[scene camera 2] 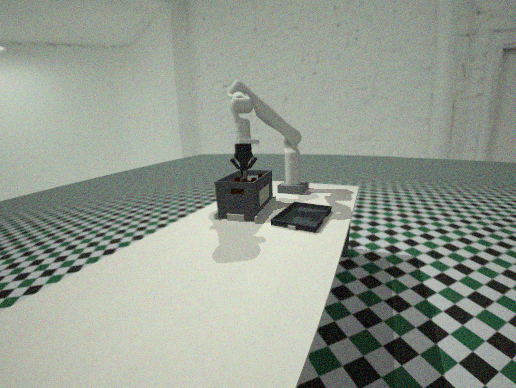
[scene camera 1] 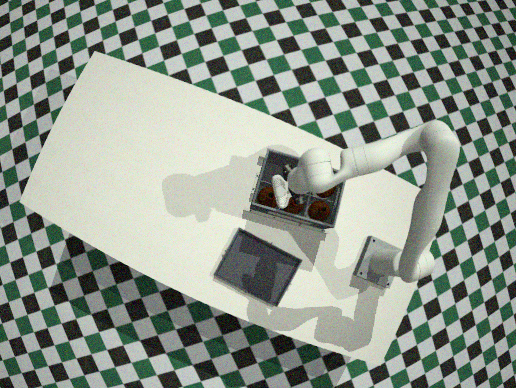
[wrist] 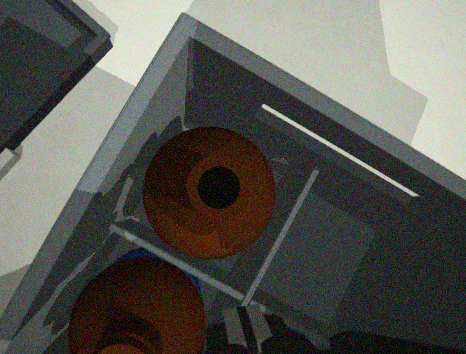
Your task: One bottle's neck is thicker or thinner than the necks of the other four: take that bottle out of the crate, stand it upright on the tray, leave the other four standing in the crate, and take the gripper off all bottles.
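Seen in the pictures: gripper, fingertip midpoint: (scene camera 2: 244, 178) (wrist: 243, 331); arm's base, link origin: (scene camera 2: 292, 183) (scene camera 1: 380, 261).
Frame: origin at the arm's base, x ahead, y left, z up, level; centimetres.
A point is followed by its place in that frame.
Note:
A dark grey crate (scene camera 1: 291, 216) @(x 38.7, y -7.1, z 12.3 cm) (scene camera 2: 242, 198) @(x 51.5, y -13.2, z 5.8 cm) (wrist: 144, 95) @(x 48.1, y -7.9, z 13.0 cm) with divided cells stands on the white table. Several brown bottles stand in it. In the top view I see one bottle at the left (scene camera 1: 266, 196) @(x 47.7, y -11.5, z 10.0 cm), one at the right (scene camera 1: 319, 210) @(x 30.2, y -11.2, z 11.7 cm), and others partly under the arm. The wrist view looks straight down on one bottle's open mouth (wrist: 208, 193) @(x 46.1, y -11.8, z 11.8 cm), with a second bottle (wrist: 137, 305) @(x 40.0, y -11.4, z 8.0 cm) below it. An empty cell lies to the right. My gripper (scene camera 2: 243, 175) @(x 42.0, y -15.4, z 12.4 cm) (wrist: 243, 331) @(x 42.0, y -15.4, z 12.4 cm) is shut with nothing between its fingers, its tips dipping just inside the crate's top. The empty tray (scene camera 1: 249, 254) @(x 47.7, y 8.0, z -4.1 cm) (scene camera 2: 301, 216) @(x 43.6, y 11.1, z -4.0 cm) lies beside the crate.
The arm's base (scene camera 1: 373, 262) @(x 4.3, y 0.9, z 3.8 cm) (scene camera 2: 293, 188) @(x 7.6, y 1.6, z -1.1 cm) is mounted on the table behind the tray. The arm reaches over the crate and hides part of it in the top view. A checkered floor surrounds the table. A corner of the tray (wrist: 73, 46) @(x 52.0, y 2.2, z -4.0 cm) shows in the wrist view.

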